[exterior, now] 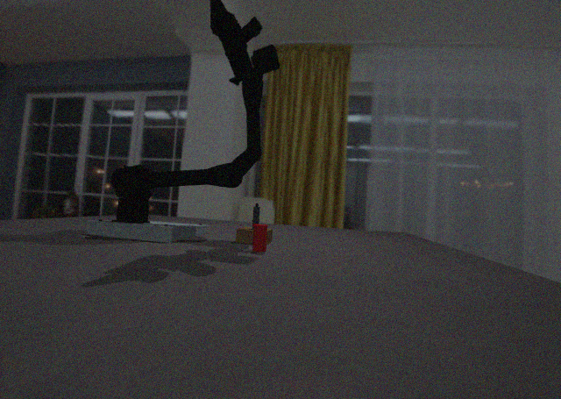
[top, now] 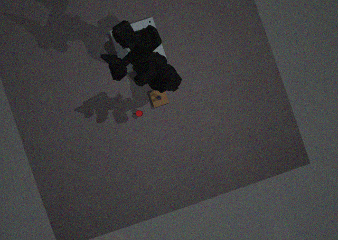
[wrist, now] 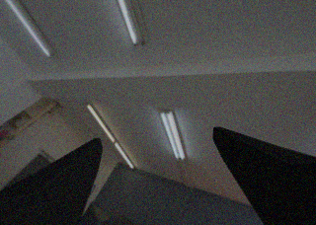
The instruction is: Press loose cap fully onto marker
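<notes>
Now: the red cap 590 mm below my gripper tip, 170 mm ahead of it and 60 mm to the right of it. The rest, counted from my gripper tip: tan holder block 600 mm below, 130 mm ahead, 60 mm to the left.
</notes>
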